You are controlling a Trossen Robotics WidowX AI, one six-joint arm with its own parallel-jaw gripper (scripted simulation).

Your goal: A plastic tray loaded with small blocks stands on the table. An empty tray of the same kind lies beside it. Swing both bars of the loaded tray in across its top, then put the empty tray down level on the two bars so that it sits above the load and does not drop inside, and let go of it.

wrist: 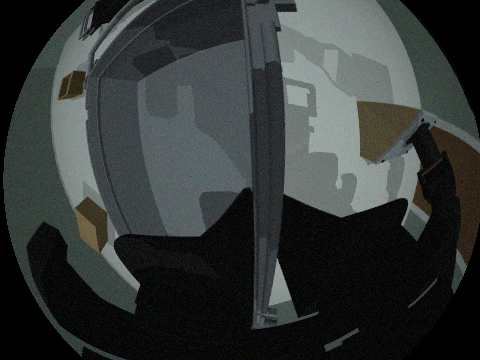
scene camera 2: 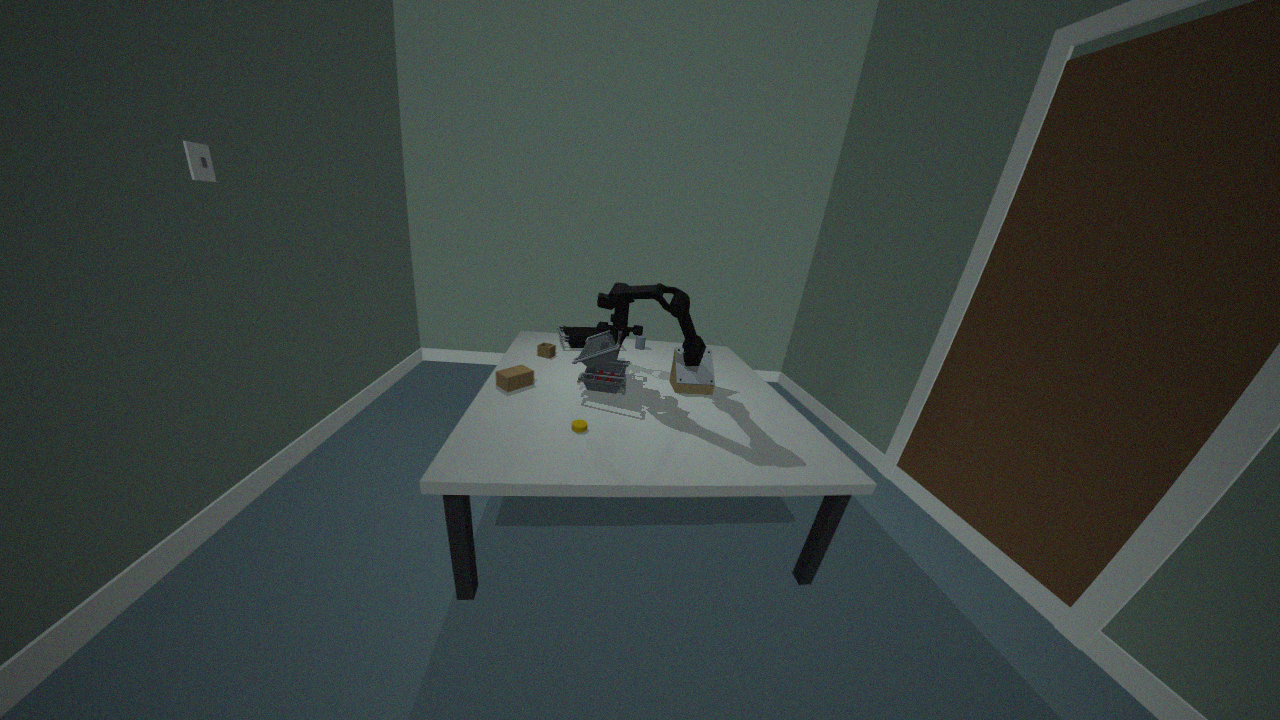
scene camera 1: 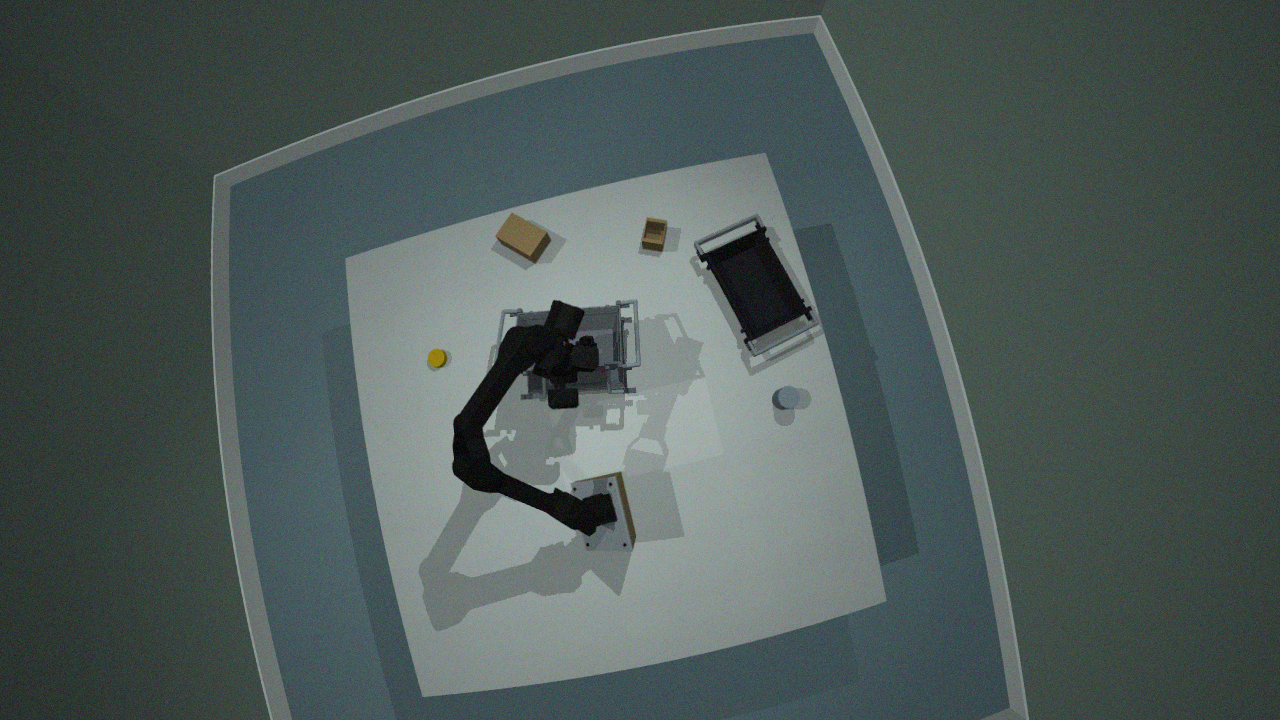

Labels:
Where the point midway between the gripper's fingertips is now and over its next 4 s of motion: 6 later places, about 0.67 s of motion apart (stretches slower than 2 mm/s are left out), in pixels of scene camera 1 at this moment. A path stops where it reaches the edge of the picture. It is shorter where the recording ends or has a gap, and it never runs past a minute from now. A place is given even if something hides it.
My gripper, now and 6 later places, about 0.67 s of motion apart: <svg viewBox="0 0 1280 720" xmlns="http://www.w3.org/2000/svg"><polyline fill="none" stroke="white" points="568,370 571,372 571,374 572,376 572,377 573,379 573,380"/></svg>

